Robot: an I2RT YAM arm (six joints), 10 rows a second.
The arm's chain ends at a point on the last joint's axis. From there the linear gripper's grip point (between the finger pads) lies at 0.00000 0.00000 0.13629 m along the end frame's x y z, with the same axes.
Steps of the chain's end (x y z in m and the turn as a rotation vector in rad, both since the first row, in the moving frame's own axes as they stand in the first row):
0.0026, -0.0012, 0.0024, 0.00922, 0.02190, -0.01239
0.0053, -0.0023, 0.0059, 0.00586, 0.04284, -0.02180
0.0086, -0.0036, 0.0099, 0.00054, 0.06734, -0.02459
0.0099, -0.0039, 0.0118, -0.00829, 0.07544, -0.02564
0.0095, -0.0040, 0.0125, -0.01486, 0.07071, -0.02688
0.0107, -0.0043, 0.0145, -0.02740, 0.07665, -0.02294
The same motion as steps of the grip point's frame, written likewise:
0.0056, -0.0025, 0.0024, 0.00922, 0.02190, -0.01239
0.0111, -0.0032, 0.0058, 0.00586, 0.04284, -0.02180
0.0178, -0.0038, 0.0096, 0.00054, 0.06734, -0.02459
0.0202, -0.0029, 0.0114, -0.00829, 0.07544, -0.02564
0.0192, -0.0021, 0.0121, -0.01486, 0.07071, -0.02688
0.0212, -0.0007, 0.0140, -0.02740, 0.07665, -0.02294

